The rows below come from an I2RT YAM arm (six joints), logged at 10 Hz.
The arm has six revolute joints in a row. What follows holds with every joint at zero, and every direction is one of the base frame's.
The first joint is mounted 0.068 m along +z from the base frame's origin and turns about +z.
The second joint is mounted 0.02 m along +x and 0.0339 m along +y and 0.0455 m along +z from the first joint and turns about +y.
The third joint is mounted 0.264 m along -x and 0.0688 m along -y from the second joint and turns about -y.
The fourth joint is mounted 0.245 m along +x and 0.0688 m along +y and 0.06 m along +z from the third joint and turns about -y.
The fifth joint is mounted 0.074 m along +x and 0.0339 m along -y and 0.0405 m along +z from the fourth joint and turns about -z.
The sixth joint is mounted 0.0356 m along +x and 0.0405 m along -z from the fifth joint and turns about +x.
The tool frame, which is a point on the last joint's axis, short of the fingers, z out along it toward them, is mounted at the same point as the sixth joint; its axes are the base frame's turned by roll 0, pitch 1.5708 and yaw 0 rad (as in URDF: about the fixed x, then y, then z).
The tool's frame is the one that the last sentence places.
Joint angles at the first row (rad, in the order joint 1, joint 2, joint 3, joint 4, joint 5, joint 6):
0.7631 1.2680 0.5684 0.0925 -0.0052 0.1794
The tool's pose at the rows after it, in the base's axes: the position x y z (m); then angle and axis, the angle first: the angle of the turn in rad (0 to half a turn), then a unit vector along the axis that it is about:
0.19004 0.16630 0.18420 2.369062 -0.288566 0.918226 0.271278
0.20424 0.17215 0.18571 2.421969 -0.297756 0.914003 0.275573
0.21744 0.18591 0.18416 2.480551 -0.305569 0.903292 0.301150
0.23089 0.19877 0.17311 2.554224 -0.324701 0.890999 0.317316
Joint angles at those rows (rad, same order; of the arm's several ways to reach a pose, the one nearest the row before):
0.6967 1.2666 0.5487 0.0778 -0.1580 0.1672
0.6719 1.3364 0.6199 0.0303 -0.2151 0.1442
0.6719 1.4271 0.6917 0.0223 -0.2891 0.1524
0.6689 1.5364 0.7556 0.0137 -0.3666 0.1272

